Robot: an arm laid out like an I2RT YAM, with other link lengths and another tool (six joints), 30 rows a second.
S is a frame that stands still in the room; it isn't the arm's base.
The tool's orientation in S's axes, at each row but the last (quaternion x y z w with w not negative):
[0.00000, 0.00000, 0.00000, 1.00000]
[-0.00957, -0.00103, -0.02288, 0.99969]
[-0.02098, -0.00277, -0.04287, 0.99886]
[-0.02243, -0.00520, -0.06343, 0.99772]
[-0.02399, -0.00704, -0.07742, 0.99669]
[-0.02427, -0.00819, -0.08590, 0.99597]
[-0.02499, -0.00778, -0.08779, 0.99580]
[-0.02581, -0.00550, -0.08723, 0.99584]
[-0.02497, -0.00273, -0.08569, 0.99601]
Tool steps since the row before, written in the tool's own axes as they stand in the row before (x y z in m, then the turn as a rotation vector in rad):
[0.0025, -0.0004, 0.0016, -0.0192, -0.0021, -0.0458]
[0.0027, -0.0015, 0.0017, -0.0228, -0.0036, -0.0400]
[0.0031, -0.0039, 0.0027, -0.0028, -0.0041, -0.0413]
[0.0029, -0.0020, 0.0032, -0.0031, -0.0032, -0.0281]
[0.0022, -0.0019, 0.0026, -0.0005, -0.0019, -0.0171]
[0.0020, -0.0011, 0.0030, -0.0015, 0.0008, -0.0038]
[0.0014, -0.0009, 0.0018, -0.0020, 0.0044, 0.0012]
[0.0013, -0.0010, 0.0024, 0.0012, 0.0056, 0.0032]
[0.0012, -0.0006, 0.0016, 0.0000, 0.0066, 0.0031]
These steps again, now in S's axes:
[0.0025, -0.0004, 0.0016, -0.0192, -0.0021, -0.0458]
[0.0026, -0.0016, 0.0017, -0.0229, -0.0033, -0.0400]
[0.0027, -0.0040, 0.0029, -0.0030, -0.0056, -0.0411]
[0.0026, -0.0022, 0.0033, -0.0033, -0.0041, -0.0280]
[0.0019, -0.0021, 0.0027, -0.0006, -0.0026, -0.0170]
[0.0017, -0.0013, 0.0031, -0.0013, 0.0009, -0.0039]
[0.0012, -0.0010, 0.0019, -0.0012, 0.0047, 0.0009]
[0.0011, -0.0011, 0.0025, 0.0021, 0.0055, 0.0029]
[0.0011, -0.0007, 0.0016, 0.0011, 0.0067, 0.0028]

